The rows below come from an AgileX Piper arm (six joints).
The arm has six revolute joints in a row. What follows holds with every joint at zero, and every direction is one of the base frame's.
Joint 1 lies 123.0 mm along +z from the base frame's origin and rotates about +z.
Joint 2 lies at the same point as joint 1 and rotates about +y.
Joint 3 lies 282.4 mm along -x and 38.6 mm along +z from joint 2 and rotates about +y.
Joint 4 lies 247.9 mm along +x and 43.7 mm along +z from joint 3 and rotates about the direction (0.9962, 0, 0.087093).
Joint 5 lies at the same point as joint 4 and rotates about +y.
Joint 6 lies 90.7 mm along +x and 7.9 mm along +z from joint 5 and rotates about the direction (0.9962, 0, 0.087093).
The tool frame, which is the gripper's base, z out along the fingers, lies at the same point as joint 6; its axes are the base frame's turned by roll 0.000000, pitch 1.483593 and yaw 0.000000 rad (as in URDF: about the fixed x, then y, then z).
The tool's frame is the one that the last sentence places.
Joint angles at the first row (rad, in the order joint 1, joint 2, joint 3, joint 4, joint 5, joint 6):
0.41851 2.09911 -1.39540 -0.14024 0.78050 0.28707
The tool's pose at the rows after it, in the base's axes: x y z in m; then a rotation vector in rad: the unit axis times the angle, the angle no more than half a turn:
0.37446 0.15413 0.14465 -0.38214 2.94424 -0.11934
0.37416 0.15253 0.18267 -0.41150 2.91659 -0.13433
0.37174 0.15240 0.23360 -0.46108 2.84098 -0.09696
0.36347 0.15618 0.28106 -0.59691 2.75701 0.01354
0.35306 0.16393 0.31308 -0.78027 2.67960 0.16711
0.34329 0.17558 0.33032 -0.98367 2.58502 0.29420
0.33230 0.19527 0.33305 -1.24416 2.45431 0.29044
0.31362 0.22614 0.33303 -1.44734 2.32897 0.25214
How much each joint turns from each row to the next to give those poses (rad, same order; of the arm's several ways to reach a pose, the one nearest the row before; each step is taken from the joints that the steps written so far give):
0.00001 -0.02638 -0.01536 -0.02480 0.08122 -0.02751
-0.00001 -0.06451 -0.05390 -0.00597 0.09786 -0.03395
0.00000 -0.08258 -0.07415 0.01972 0.07912 -0.06726
0.00001 -0.07112 -0.07826 0.08958 0.06641 -0.14732
-0.00001 -0.03928 -0.06522 0.13700 0.06167 -0.17629
0.01179 -0.01563 -0.03942 0.11822 0.04143 -0.16636
0.05472 -0.00134 -0.00726 0.01707 0.00423 -0.15816
0.10102 0.00001 0.00000 -0.03324 -0.01578 -0.06838

